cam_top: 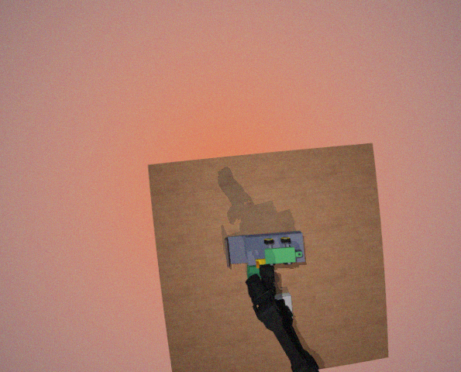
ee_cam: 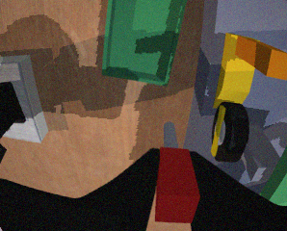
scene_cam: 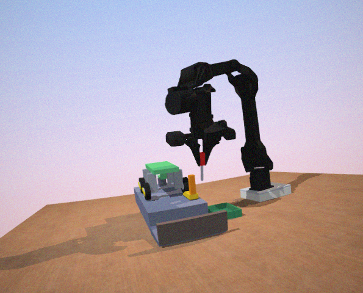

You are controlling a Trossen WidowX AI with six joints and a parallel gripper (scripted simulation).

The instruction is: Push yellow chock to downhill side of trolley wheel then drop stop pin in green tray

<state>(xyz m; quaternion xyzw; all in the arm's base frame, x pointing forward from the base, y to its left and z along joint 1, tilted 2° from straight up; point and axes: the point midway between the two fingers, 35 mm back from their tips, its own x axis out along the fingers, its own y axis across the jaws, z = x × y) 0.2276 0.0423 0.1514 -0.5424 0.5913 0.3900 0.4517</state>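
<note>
Now: the yellow chock 60 mm below my gripper tip, 50 mm ahead of it and 20 mm to the left of it. Also, from my gripper tip: grey ramp: 100 mm ahead, 90 mm below, 70 mm to the right; trolley: 100 mm ahead, 70 mm to the right, 30 mm below; stop pin: right at my gripper tip.
</note>
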